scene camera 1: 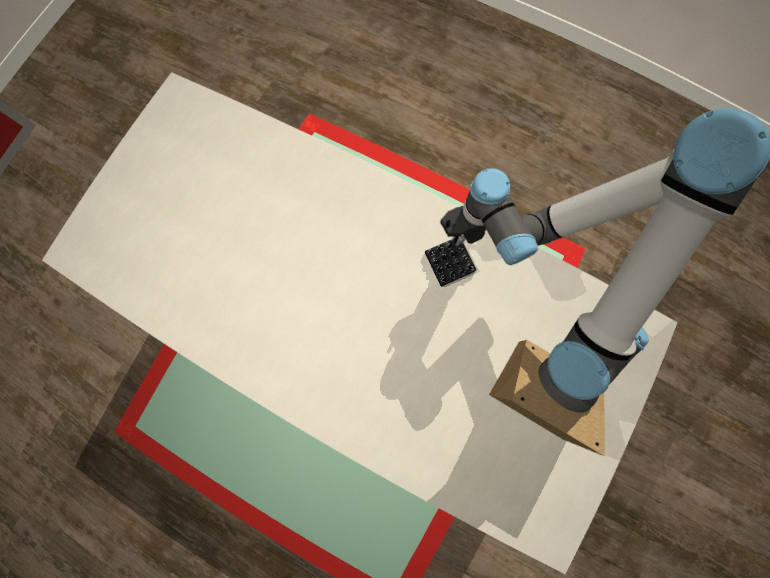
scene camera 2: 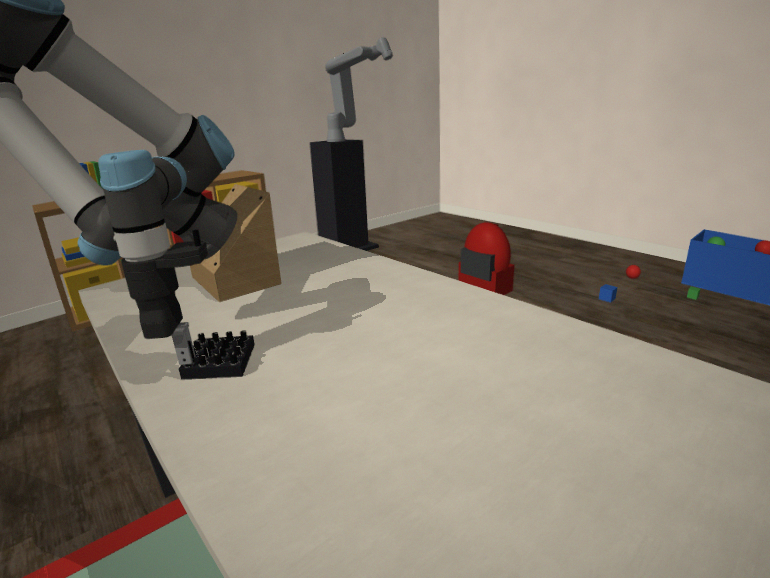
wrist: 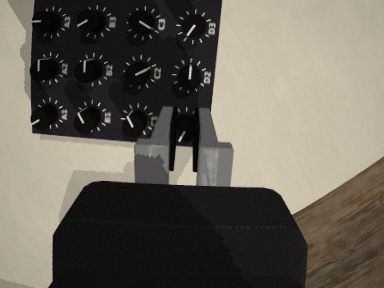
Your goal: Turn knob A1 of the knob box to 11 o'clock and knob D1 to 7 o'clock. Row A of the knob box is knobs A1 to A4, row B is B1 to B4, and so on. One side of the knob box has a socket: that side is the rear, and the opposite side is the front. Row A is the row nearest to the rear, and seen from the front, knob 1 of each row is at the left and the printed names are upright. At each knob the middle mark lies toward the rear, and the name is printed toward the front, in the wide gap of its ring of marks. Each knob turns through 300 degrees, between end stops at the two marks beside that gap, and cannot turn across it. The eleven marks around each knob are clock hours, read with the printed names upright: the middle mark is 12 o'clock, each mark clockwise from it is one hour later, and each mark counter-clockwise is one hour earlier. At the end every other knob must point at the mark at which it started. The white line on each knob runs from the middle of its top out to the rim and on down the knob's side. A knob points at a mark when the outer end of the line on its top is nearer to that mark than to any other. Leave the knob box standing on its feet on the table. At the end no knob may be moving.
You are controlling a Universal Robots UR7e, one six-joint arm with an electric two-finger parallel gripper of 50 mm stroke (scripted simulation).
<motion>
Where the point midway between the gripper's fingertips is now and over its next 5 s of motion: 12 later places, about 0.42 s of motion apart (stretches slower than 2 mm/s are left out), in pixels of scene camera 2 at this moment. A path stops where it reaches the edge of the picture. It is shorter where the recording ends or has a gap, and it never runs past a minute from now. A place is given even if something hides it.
My gripper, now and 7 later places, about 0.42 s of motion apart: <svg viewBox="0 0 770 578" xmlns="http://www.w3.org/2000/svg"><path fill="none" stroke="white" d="M187 360L186 357L183 344L182 340L179 328L172 302L168 280L167 277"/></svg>
</motion>
